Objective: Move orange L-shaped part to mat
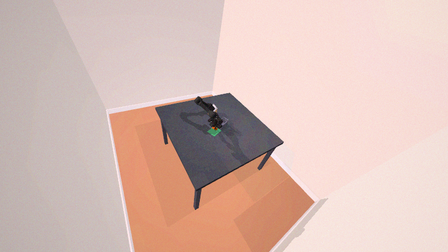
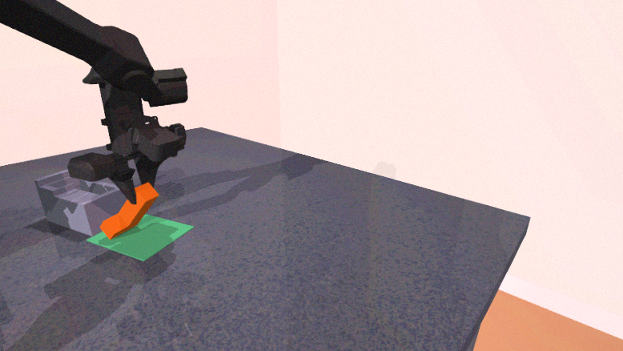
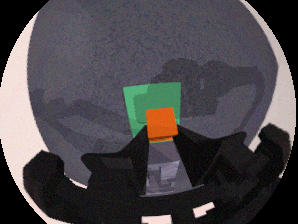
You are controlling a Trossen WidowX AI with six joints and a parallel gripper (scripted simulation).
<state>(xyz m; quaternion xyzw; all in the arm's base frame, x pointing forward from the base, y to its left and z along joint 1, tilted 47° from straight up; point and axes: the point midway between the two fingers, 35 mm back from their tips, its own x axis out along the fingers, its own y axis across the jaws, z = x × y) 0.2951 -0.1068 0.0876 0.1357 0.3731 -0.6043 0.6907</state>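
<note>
My gripper tip is 3 cm past the orange L-shaped part, 3 cm above it and 2 cm to the right of it. Round my gripper tip: green mat 9 cm below, 2 cm to the left, 1 cm behind.
</note>
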